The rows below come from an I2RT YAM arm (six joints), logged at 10 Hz.
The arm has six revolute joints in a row. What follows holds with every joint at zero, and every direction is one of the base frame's. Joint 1 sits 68 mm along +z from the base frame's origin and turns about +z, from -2.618 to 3.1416 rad. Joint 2 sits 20 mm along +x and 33.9 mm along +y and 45.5 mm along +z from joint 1 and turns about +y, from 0 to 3.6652 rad. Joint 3 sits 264 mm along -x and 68.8 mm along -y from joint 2 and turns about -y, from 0 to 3.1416 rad. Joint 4 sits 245 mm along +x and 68.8 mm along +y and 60 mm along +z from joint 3 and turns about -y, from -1.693 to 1.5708 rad. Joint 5 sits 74 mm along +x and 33.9 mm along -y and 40.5 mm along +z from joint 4 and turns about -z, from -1.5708 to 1.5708 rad. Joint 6 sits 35.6 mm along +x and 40.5 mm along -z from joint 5 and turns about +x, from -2.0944 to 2.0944 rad. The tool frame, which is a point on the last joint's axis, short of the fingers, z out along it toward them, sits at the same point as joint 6; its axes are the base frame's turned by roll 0, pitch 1.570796 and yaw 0 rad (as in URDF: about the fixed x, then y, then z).
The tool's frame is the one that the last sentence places.
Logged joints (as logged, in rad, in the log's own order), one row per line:
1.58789, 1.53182, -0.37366, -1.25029, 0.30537, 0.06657
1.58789, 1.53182, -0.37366, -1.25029, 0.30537, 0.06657
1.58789, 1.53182, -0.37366, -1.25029, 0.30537, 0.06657
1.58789, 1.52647, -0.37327, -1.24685, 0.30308, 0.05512
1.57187, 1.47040, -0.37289, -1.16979, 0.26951, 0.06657
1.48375, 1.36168, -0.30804, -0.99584, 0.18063, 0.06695
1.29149, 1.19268, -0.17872, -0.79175, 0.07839, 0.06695
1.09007, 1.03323, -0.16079, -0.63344, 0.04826, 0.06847
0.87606, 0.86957, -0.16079, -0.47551, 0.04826, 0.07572
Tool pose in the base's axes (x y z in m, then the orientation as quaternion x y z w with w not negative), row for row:
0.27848, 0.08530, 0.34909, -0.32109, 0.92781, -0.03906, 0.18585
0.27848, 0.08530, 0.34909, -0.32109, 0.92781, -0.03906, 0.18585
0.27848, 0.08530, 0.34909, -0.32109, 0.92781, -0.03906, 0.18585
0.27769, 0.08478, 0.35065, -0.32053, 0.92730, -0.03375, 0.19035
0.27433, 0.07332, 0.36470, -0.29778, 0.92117, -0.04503, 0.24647
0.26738, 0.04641, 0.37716, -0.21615, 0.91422, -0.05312, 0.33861
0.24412, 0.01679, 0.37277, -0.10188, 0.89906, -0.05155, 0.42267
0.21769, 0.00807, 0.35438, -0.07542, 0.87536, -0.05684, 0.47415
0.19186, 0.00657, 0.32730, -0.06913, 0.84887, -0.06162, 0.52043
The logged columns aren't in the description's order. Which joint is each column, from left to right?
Columns, left to right: joint 3, joint 2, joint 6, joint 4, joint 1, joint 5.
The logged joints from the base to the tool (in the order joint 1, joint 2, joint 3, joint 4, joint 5, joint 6), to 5 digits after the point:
0.30537, 1.53182, 1.58789, -1.25029, 0.06657, -0.37366
0.30537, 1.53182, 1.58789, -1.25029, 0.06657, -0.37366
0.30537, 1.53182, 1.58789, -1.25029, 0.06657, -0.37366
0.30308, 1.52647, 1.58789, -1.24685, 0.05512, -0.37327
0.26951, 1.47040, 1.57187, -1.16979, 0.06657, -0.37289
0.18063, 1.36168, 1.48375, -0.99584, 0.06695, -0.30804
0.07839, 1.19268, 1.29149, -0.79175, 0.06695, -0.17872
0.04826, 1.03323, 1.09007, -0.63344, 0.06847, -0.16079
0.04826, 0.86957, 0.87606, -0.47551, 0.07572, -0.16079

